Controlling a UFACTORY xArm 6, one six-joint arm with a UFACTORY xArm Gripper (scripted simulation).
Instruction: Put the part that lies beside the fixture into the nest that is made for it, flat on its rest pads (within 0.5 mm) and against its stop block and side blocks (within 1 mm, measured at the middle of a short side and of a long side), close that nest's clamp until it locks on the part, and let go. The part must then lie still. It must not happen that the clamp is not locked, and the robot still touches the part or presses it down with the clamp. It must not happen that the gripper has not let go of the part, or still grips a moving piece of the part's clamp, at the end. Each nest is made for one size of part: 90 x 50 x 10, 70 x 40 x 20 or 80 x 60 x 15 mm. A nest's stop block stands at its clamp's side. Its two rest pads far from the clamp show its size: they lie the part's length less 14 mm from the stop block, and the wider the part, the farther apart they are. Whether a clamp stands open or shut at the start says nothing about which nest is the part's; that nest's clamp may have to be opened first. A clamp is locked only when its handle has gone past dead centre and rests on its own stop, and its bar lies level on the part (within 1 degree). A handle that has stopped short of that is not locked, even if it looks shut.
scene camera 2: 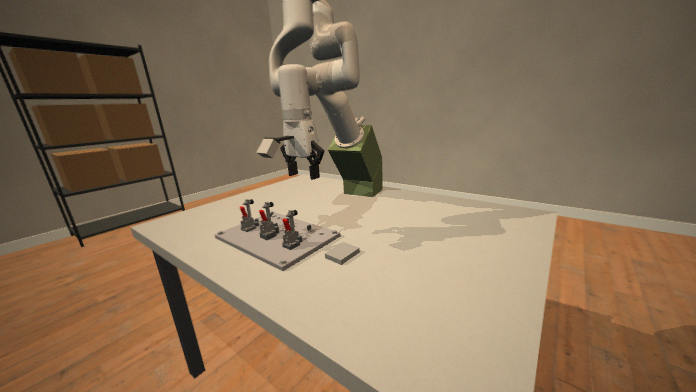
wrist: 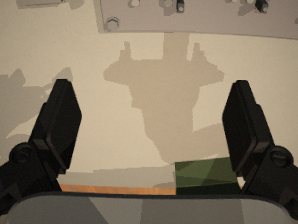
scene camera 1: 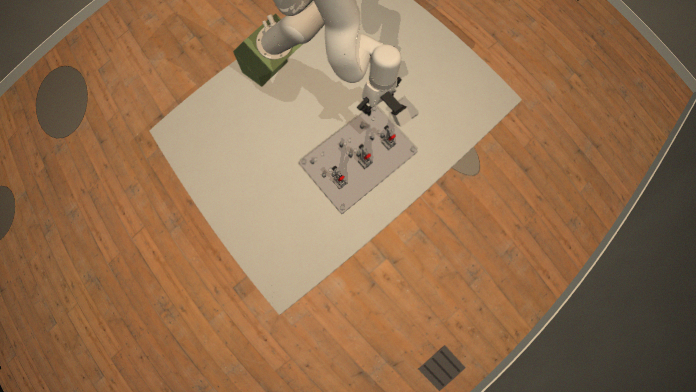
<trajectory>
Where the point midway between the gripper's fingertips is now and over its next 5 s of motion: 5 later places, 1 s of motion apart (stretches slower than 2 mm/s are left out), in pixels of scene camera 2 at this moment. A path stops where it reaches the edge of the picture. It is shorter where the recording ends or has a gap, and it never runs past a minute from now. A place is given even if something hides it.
My gripper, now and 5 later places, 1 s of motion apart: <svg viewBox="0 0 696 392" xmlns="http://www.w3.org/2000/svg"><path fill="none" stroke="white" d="M304 176L314 179L336 184L338 190L340 226L341 243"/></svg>
</trajectory>
